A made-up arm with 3 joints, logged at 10 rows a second.
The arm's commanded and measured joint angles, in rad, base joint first. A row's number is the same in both.
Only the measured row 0 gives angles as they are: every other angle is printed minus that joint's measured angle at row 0.
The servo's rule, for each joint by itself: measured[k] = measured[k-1] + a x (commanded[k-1-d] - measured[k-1]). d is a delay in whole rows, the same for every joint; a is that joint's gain. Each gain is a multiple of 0.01, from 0.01 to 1. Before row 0 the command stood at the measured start. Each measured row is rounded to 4 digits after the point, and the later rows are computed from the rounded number. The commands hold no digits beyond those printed.
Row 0, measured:
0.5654, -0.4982, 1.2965
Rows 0 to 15, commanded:
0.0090, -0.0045, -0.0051
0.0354, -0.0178, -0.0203
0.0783, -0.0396, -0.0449
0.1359, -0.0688, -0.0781
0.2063, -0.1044, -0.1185
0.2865, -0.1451, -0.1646
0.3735, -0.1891, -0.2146
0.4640, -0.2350, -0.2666
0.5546, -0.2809, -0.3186
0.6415, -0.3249, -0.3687
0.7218, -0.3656, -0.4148
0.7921, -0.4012, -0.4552
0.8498, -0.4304, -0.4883
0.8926, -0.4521, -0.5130
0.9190, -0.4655, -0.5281
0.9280, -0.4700, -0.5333
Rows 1 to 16, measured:
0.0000, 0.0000, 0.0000
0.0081, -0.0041, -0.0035
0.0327, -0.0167, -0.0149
0.0737, -0.0378, -0.0353
0.1297, -0.0663, -0.0644
0.1986, -0.1014, -0.1012
0.2777, -0.1416, -0.1443
0.3639, -0.1853, -0.1921
0.4540, -0.2310, -0.2428
0.5445, -0.2769, -0.2943
0.6318, -0.3211, -0.3449
0.7128, -0.3620, -0.3924
0.7842, -0.3981, -0.4351
0.8432, -0.4278, -0.4713
0.8877, -0.4502, -0.4997
0.9159, -0.4643, -0.5190
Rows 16 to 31, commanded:
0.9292, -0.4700, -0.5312
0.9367, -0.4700, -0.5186
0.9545, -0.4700, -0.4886
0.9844, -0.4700, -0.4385
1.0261, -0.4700, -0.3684
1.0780, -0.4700, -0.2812
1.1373, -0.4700, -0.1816
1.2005, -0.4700, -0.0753
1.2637, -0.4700, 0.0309
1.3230, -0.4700, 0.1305
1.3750, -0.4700, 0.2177
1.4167, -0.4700, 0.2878
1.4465, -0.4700, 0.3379
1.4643, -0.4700, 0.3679
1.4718, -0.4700, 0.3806
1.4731, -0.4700, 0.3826
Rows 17 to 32, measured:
0.9268, -0.4695, -0.5287
0.9290, -0.4700, -0.5304
0.9359, -0.4700, -0.5224
0.9526, -0.4700, -0.4994
0.9812, -0.4700, -0.4580
1.0216, -0.4700, -0.3971
1.0724, -0.4700, -0.3183
1.1308, -0.4700, -0.2253
1.1935, -0.4700, -0.1233
1.2567, -0.4700, -0.0184
1.3164, -0.4700, 0.0829
1.3691, -0.4700, 0.1746
1.4119, -0.4700, 0.2516
1.4430, -0.4700, 0.3103
1.4622, -0.4700, 0.3495
1.4708, -0.4700, 0.3706

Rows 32 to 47, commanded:
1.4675, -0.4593, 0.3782
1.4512, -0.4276, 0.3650
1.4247, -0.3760, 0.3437
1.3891, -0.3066, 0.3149
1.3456, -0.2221, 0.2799
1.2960, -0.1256, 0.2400
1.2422, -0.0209, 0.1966
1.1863, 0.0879, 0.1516
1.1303, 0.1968, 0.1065
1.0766, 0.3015, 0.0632
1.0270, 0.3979, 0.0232
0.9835, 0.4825, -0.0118
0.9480, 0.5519, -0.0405
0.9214, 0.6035, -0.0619
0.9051, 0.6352, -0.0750
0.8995, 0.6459, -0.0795
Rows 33 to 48, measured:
1.4729, -0.4700, 0.3788
1.4680, -0.4602, 0.3784
1.4529, -0.4302, 0.3693
1.4275, -0.3803, 0.3519
1.3929, -0.3125, 0.3267
1.3503, -0.2293, 0.2949
1.3014, -0.1339, 0.2576
1.2481, -0.0299, 0.2161
1.1925, 0.0785, 0.1722
1.1365, 0.1873, 0.1275
1.0826, 0.2924, 0.0838
1.0326, 0.3895, 0.0426
0.9884, 0.4751, 0.0056
0.9520, 0.5458, -0.0257
0.9245, 0.5989, -0.0503
0.9070, 0.6323, -0.0671

